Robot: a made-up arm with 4 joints. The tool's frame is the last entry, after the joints. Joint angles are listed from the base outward.
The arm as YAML. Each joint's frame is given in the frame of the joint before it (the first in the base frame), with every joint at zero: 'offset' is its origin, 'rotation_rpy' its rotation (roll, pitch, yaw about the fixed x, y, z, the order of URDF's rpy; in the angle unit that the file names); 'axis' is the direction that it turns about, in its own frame. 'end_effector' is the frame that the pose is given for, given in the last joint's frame.
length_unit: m
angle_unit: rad
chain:
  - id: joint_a
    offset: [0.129, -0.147, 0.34]
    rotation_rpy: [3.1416, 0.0, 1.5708]
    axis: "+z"
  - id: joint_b
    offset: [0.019, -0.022, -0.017]
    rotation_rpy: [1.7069, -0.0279, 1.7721]
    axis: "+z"
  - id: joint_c
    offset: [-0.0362, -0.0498, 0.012]
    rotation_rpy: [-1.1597, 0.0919, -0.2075]
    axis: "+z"
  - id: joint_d
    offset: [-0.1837, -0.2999, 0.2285]
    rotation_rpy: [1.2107, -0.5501, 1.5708]
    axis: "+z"
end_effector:
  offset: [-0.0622, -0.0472, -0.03]
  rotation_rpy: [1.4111, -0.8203, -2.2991]
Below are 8 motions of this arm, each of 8 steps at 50 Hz.
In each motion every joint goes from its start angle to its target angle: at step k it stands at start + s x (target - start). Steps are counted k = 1, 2, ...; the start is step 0. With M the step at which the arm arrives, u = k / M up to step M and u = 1 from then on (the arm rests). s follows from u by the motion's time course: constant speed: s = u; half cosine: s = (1 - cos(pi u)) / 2; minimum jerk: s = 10 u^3 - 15 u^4 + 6 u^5.
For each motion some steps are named. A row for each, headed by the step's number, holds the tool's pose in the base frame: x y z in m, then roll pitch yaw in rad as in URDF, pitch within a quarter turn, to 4 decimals.
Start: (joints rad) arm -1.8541 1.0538 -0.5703 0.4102
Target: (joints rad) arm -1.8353 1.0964 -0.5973 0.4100
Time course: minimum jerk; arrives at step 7
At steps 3, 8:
3: -0.0617 -0.4063 0.6256 -0.6789 0.2195 1.9071
8: -0.0593 -0.4007 0.6316 -0.6621 0.2341 1.9119

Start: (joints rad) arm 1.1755 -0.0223 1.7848 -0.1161
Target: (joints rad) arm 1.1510 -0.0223 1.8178 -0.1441
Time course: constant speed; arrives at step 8
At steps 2, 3, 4, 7, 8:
2: 0.3469 -0.4419 0.4129 -1.7353 0.1092 -2.8825
3: 0.3467 -0.4422 0.4122 -1.7397 0.1102 -2.8807
4: 0.3465 -0.4425 0.4114 -1.7441 0.1113 -2.8788
7: 0.3458 -0.4435 0.4091 -1.7572 0.1145 -2.8734
8: 0.3456 -0.4438 0.4084 -1.7615 0.1156 -2.8716

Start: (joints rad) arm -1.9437 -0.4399 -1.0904 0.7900
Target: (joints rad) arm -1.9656 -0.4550 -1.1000 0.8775
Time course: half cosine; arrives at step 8
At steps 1, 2, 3, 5, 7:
1: 0.0559 -0.4086 0.0882 -1.2964 -1.1372 2.7292
2: 0.0568 -0.4074 0.0877 -1.2819 -1.1352 2.7227
3: 0.0580 -0.4057 0.0870 -1.2603 -1.1319 2.7132
5: 0.0608 -0.4016 0.0852 -1.2106 -1.1238 2.6918
7: 0.0627 -0.3987 0.0839 -1.1764 -1.1175 2.6777

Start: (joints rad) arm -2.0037 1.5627 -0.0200 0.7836
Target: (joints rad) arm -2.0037 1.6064 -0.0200 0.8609
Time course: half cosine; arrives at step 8
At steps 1, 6, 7, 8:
1: -0.1687 -0.2561 0.5871 -1.3325 1.1006 1.1255
6: -0.1663 -0.2524 0.5865 -1.4250 1.1415 0.9880
7: -0.1660 -0.2520 0.5865 -1.4391 1.1464 0.9679
8: -0.1659 -0.2518 0.5864 -1.4442 1.1481 0.9607

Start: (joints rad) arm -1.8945 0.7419 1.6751 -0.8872
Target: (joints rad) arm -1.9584 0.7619 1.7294 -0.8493
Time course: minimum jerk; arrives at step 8
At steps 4, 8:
4: -0.1615 0.0830 0.1321 -2.8855 0.6071 0.6090
8: -0.1585 0.0735 0.1234 -2.9075 0.5936 0.5982

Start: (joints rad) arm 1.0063 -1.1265 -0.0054 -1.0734
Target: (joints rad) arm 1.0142 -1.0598 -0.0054 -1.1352
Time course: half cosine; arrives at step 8
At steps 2, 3, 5, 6, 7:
2: 0.5547 0.1136 0.2208 2.1520 -0.9739 0.5593
3: 0.5548 0.1146 0.2213 2.1707 -0.9713 0.5352
5: 0.5550 0.1171 0.2223 2.2141 -0.9637 0.4791
6: 0.5550 0.1181 0.2227 2.2322 -0.9600 0.4558
7: 0.5551 0.1188 0.2230 2.2441 -0.9573 0.4404

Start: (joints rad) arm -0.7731 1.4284 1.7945 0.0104
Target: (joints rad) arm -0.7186 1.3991 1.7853 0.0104
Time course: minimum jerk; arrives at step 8
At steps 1, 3, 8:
1: 0.0636 0.0547 0.0399 -3.0926 0.1038 -0.9843
3: 0.0685 0.0577 0.0409 -3.0840 0.1057 -0.9979
8: 0.0825 0.0654 0.0439 -3.0597 0.1109 -1.0358

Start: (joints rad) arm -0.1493 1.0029 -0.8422 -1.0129
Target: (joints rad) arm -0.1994 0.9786 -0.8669 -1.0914
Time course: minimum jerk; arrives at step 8
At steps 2, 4, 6, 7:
2: -0.2543 0.0562 0.6322 -1.9369 -0.4747 1.2135
4: -0.2648 0.0463 0.6269 -1.9838 -0.4800 1.2673
6: -0.2749 0.0361 0.6214 -2.0310 -0.4838 1.3212
7: -0.2771 0.0338 0.6202 -2.0415 -0.4845 1.3331

